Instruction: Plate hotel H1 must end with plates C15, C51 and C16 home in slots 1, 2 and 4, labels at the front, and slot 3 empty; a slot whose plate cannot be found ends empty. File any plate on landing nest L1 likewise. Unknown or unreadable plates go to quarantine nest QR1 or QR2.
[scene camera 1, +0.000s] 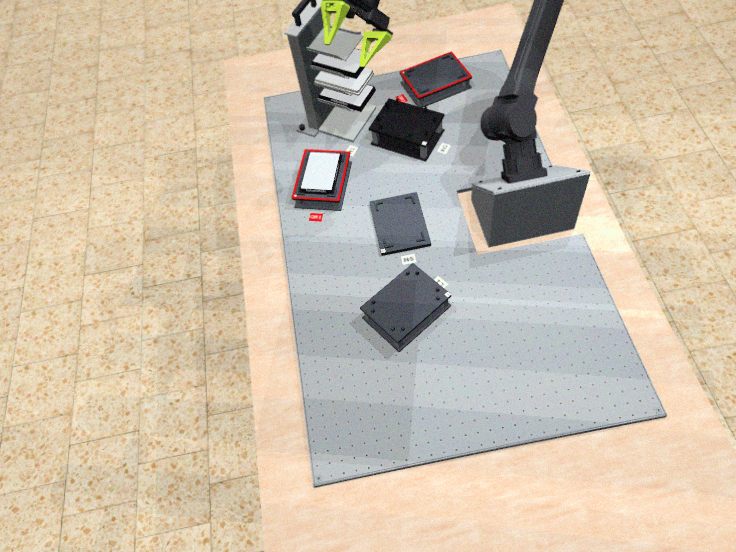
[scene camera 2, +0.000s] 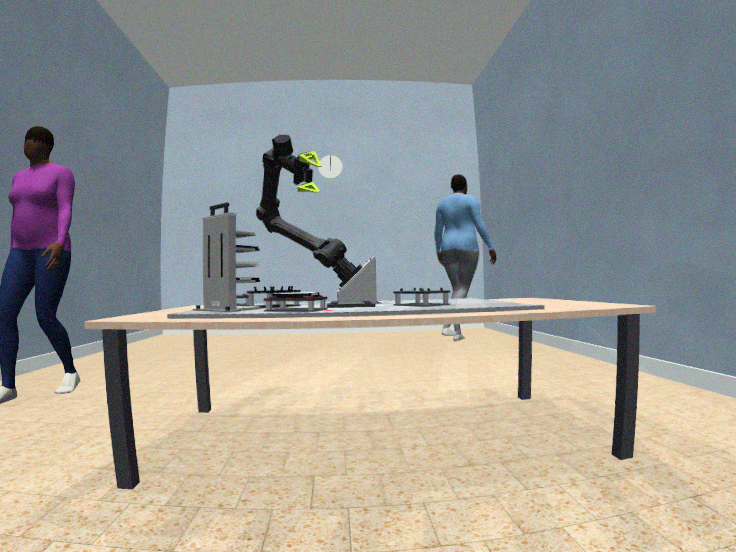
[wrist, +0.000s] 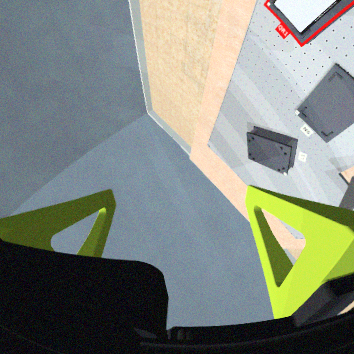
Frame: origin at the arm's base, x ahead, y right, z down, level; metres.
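Where they show: gripper, fingertip midpoint: (scene camera 1: 344, 56) (scene camera 2: 319, 179) (wrist: 178, 195); arm's base at its link origin: (scene camera 1: 523, 177) (scene camera 2: 352, 277).
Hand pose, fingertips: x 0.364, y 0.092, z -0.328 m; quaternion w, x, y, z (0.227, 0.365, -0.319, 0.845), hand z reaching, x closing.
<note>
Each offset is from my fingertips to the centre of the thing.
My gripper (scene camera 1: 344, 53) (scene camera 2: 319, 178) (wrist: 178, 195) is open and empty, high above the table. Plate hotel H1 @[dz +0.263, dx +0.049, dy +0.303 m] (scene camera 1: 302, 77) (scene camera 2: 218, 261) stands at the far left of the board in scene camera 1. Several light and dark-edged plates lie in its slots; their labels cannot be read. A white-topped plate @[dz +0.388, dx +0.106, dy +0.065 m] (scene camera 1: 321, 171) (wrist: 305, 12) lies on red-rimmed nest QR1 @[dz +0.412, dx +0.106, dy +0.065 m] (scene camera 1: 332, 204) (wrist: 302, 42). The other red-rimmed nest @[dz +0.412, dx -0.232, dy +0.370 m] (scene camera 1: 436, 74) at the back bears no plate. The dark nest L1 @[dz +0.405, dx -0.056, dy -0.342 m] (scene camera 1: 407, 306) (scene camera 2: 421, 292) (wrist: 270, 151) shows bare pegs and no plate.
A tall black nest @[dz +0.397, dx -0.129, dy +0.188 m] (scene camera 1: 407, 121) stands between the hotel and the arm. A low dark nest @[dz +0.426, dx -0.072, dy -0.096 m] (scene camera 1: 400, 222) (wrist: 327, 102) lies between QR1 and the arm base (scene camera 1: 532, 207). Two people (scene camera 2: 41, 207) (scene camera 2: 460, 231) stand beyond the table (scene camera 2: 368, 323).
</note>
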